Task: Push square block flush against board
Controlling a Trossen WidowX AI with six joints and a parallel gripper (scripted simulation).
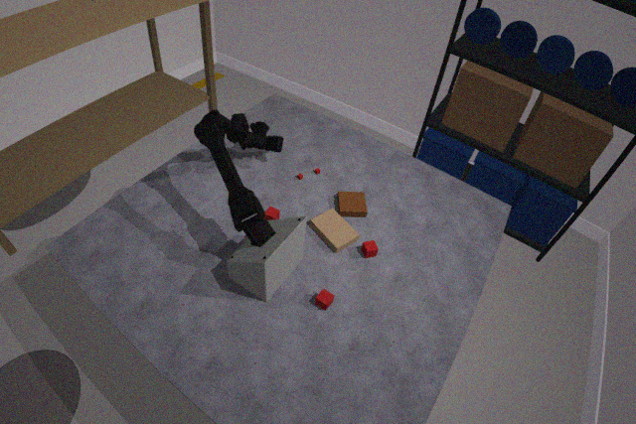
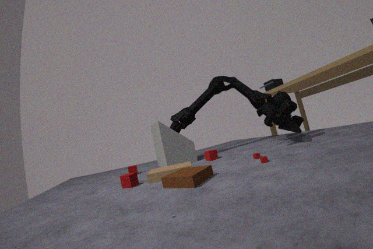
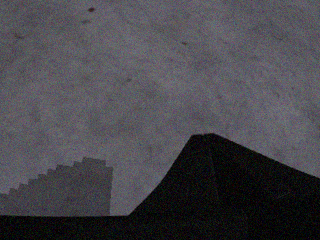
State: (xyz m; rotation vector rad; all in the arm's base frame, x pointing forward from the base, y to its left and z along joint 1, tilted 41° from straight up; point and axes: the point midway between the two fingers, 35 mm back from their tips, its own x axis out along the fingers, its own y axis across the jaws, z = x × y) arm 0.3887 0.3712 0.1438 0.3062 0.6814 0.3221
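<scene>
Right now the brown square block is 42 cm to the right of my gripper tip, 3 cm below it and 2 cm behind it. The rest, counted from my gripper tip: board 45 cm to the right, 16 cm behind, 3 cm below.
</scene>
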